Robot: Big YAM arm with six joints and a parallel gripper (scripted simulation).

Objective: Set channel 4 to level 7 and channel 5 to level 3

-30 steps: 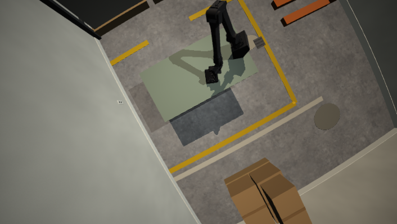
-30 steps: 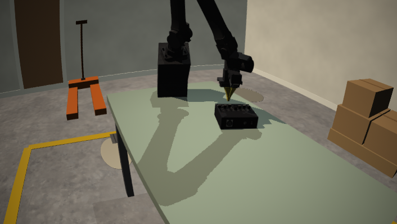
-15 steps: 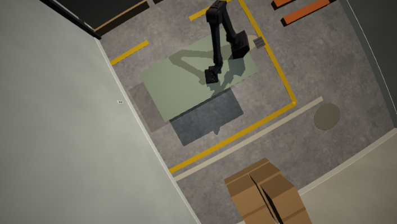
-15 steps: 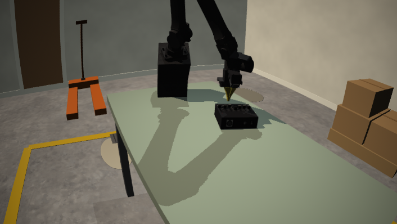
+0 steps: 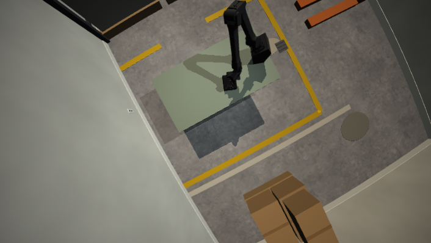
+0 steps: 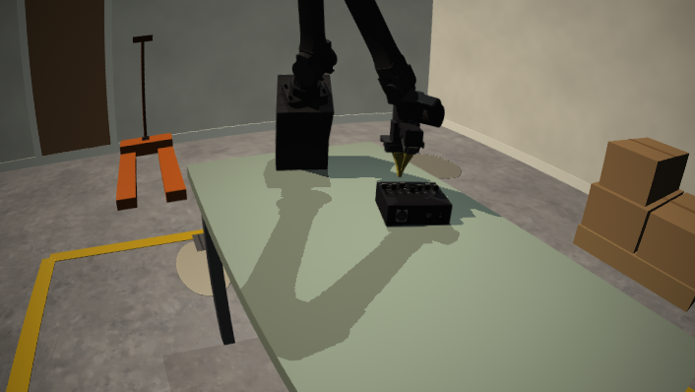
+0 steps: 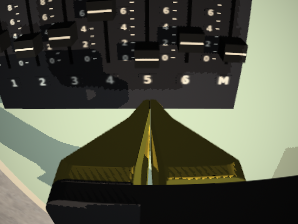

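The channel 5 fader cap is 20 mm below my hand, 20 mm ahead of it and 10 mm to the right of it. Round my hand: channel 4 fader cap: 60 mm ahead, 20 mm below; master fader cap: 50 mm to the right, 20 mm below, 10 mm ahead; channel 6 fader cap: 30 mm to the right, 20 mm below, 20 mm ahead.
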